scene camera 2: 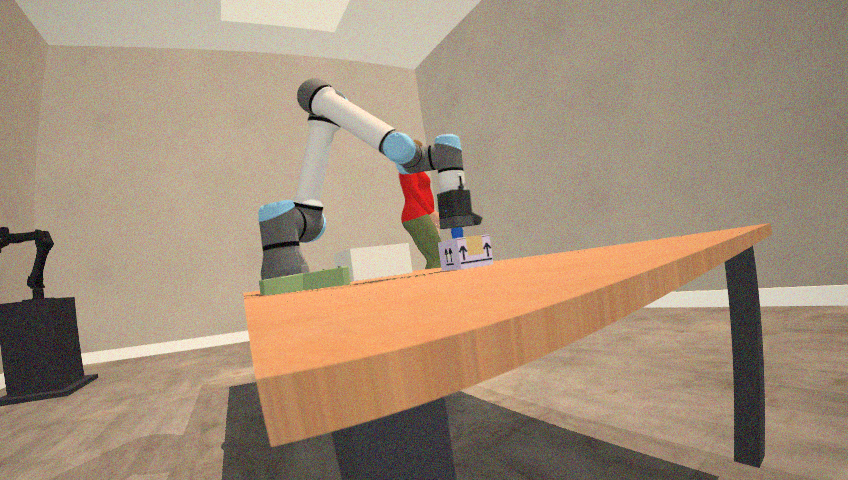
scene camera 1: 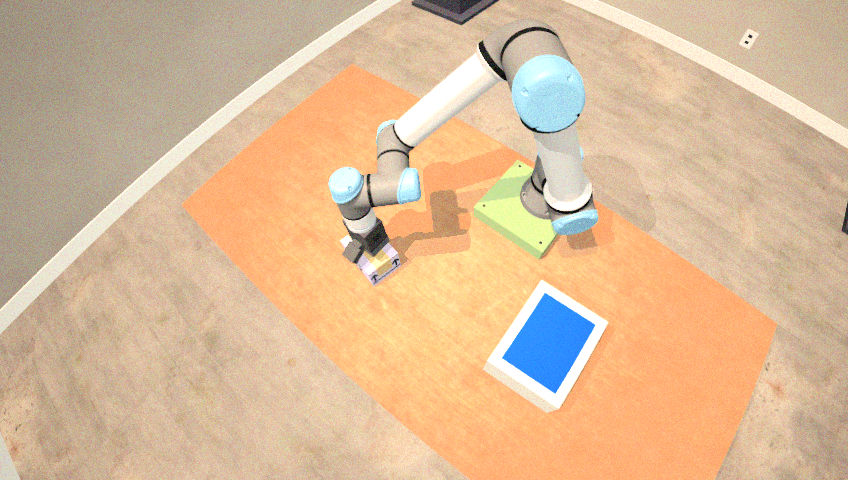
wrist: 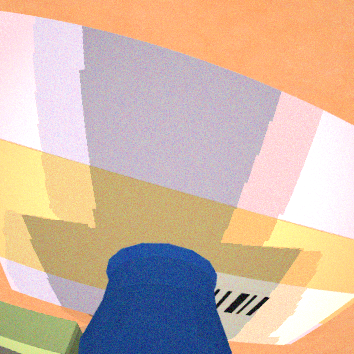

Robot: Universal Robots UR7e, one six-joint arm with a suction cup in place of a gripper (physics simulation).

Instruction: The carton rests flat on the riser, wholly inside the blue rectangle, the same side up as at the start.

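Frame: origin at the arm's base, x ahead, y left, z up, level; metres.
Seen in the pictures: hand, its tool point: (wrist: 162, 248); arm's base, origin of its link: (scene camera 2: 285, 276) (scene camera 1: 544, 198).
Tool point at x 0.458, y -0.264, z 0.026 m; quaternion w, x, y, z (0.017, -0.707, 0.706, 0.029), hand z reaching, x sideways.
Pixels of each thing's top centre, then the offset from my tool point to it. Level surfaces: height alone.
- carton, centre of its top: (wrist: 202, 271) (scene camera 1: 368, 246) (scene camera 2: 462, 238) dy -0.013, dx +0.008, dz +0.013 m
- orange table, height of its surface: dz -0.072 m
- white riser, centre of its top: (scene camera 1: 550, 341) (scene camera 2: 370, 248) dy +0.515, dx -0.078, dz +0.048 m
- blue rectangle, centre of its top: (scene camera 1: 550, 341) dy +0.515, dx -0.078, dz +0.048 m
The carton (scene camera 1: 382, 267) (scene camera 2: 468, 251) (wrist: 175, 140) is a small lavender box with a yellow tape band, a barcode label on top and arrow marks on its sides. It stands flat on the orange table (scene camera 1: 283, 179) (scene camera 2: 474, 316), left of the arm's base. My suction cup (scene camera 2: 456, 231) (wrist: 159, 281) is blue and points straight down. It presses on the carton's top near the barcode label, and I take it as gripping the carton. The white riser (scene camera 1: 522, 382) (scene camera 2: 373, 260) with the blue rectangle (scene camera 1: 549, 340) lies apart, toward the table's near right, with nothing on it.
The arm stands on a green base plate (scene camera 1: 504, 209) (scene camera 2: 304, 280) (wrist: 31, 330) between the carton and the riser. A person in a red top (scene camera 2: 416, 196) stands behind the table, close to the arm. A dark pedestal with another arm (scene camera 2: 38, 340) stands far left.
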